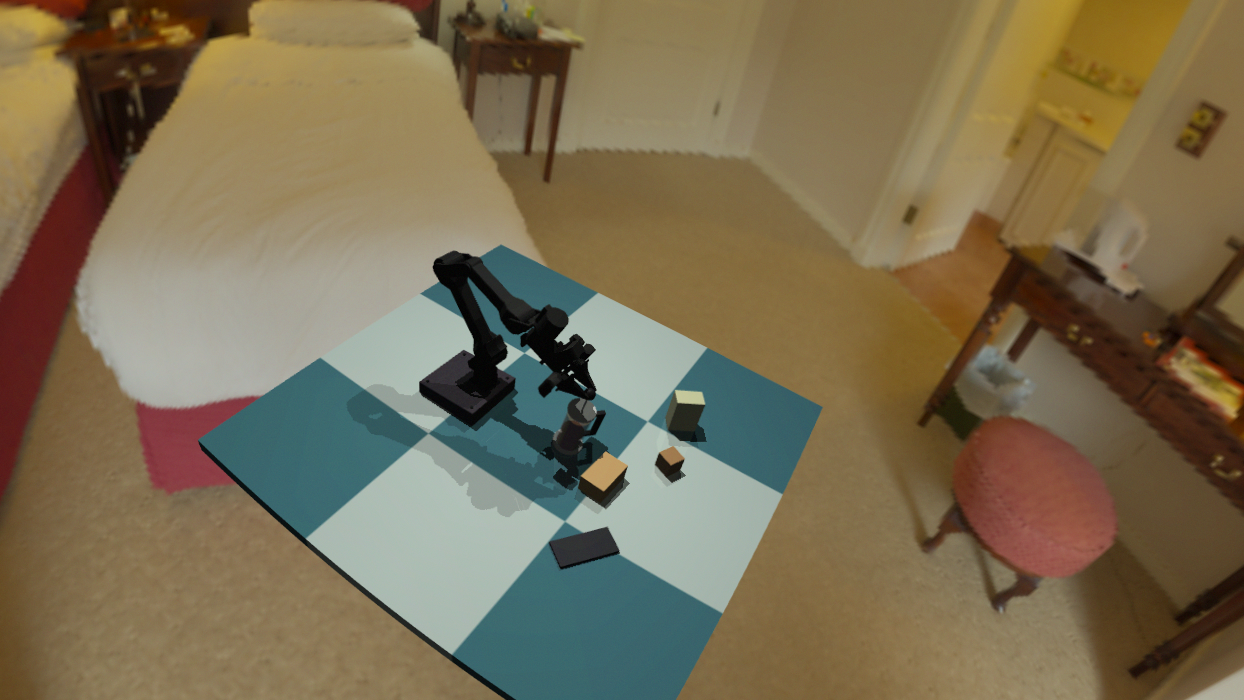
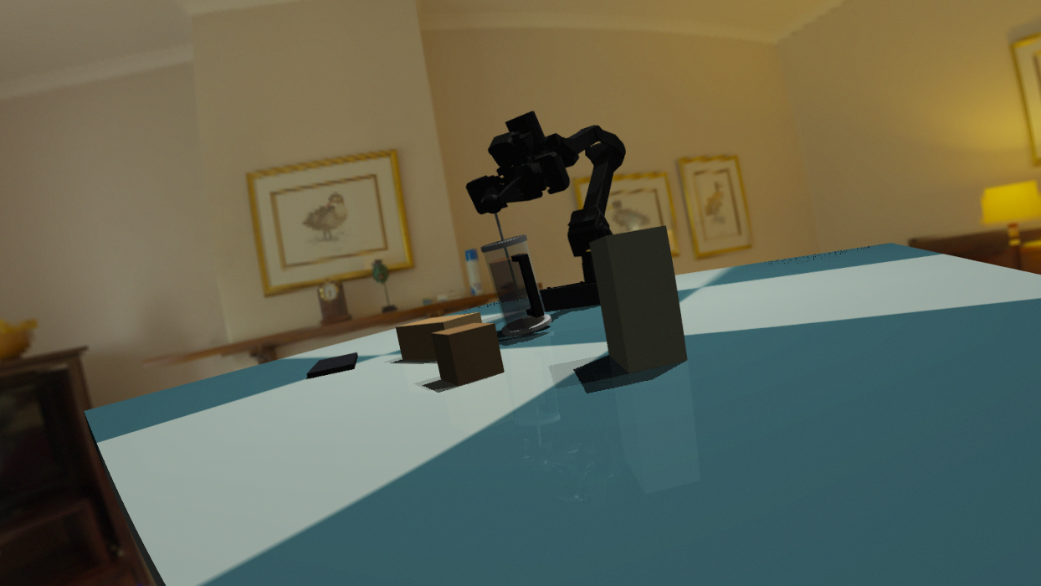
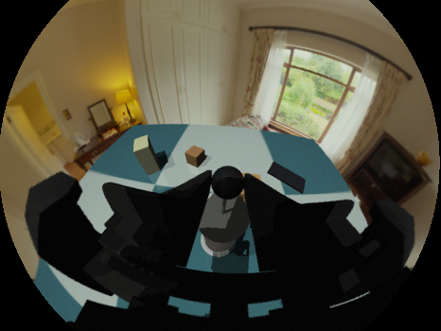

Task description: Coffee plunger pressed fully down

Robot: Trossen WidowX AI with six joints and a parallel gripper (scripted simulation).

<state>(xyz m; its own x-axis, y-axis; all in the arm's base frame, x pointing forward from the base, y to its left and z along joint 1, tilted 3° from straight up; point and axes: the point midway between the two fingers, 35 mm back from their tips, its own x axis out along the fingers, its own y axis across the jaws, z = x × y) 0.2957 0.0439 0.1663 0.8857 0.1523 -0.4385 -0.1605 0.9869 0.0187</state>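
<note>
Right now my gripper tip is 100 mm above the glass coffee press, 10 mm to the right of it and 10 mm past it. Round my gripper tip: tan box (180 mm below, 110 mm ahead, 40 mm to the right); then flat black slab (220 mm to the right, 210 mm ahead, 200 mm below).
</note>
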